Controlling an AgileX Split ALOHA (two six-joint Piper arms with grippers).
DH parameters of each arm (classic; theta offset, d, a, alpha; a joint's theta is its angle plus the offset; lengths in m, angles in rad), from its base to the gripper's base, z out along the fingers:
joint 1: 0 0.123 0 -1.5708
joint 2: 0.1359 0 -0.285 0
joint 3: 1.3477 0 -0.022 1.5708
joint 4: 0 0.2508 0 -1.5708
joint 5: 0 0 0.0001 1.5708
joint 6: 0 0.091 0 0
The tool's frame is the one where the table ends.
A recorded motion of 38 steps. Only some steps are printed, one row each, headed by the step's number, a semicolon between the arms.
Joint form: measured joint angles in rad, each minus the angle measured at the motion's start. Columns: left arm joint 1, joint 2, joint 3, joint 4, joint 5, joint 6; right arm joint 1, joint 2, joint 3, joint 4, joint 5, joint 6.
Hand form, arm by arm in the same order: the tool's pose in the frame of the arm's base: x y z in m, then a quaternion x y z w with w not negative. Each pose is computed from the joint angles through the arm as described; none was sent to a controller.
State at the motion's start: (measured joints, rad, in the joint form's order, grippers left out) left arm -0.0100 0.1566 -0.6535 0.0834 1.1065 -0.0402; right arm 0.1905 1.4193 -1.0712 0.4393 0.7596 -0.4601
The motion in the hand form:
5: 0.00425 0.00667 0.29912 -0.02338 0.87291 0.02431 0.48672; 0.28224 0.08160 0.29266 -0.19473 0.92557 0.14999 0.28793
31: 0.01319 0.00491 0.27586 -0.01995 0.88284 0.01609 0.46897; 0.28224 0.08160 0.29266 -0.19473 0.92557 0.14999 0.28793
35: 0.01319 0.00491 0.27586 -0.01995 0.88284 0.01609 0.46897; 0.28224 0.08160 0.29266 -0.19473 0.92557 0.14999 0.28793
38: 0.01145 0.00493 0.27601 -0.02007 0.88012 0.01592 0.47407; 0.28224 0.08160 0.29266 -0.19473 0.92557 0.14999 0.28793
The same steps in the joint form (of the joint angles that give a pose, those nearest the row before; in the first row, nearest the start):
5: 0.0000 -0.0295 0.0634 -0.0008 -0.0005 -0.0194; 0.0000 0.0000 0.0000 0.0000 0.0000 0.0000
31: 0.0000 -0.0402 0.1565 -0.0200 -0.0428 -0.0164; 0.0000 0.0000 0.0000 0.0000 0.0000 0.0000
35: 0.0000 -0.0402 0.1565 -0.0200 -0.0428 -0.0164; 0.0000 0.0000 0.0000 0.0000 0.0000 0.0000
38: 0.0000 -0.0517 0.1565 -0.0200 -0.0430 -0.0164; 0.0000 0.0000 0.0000 0.0000 0.0000 0.0000

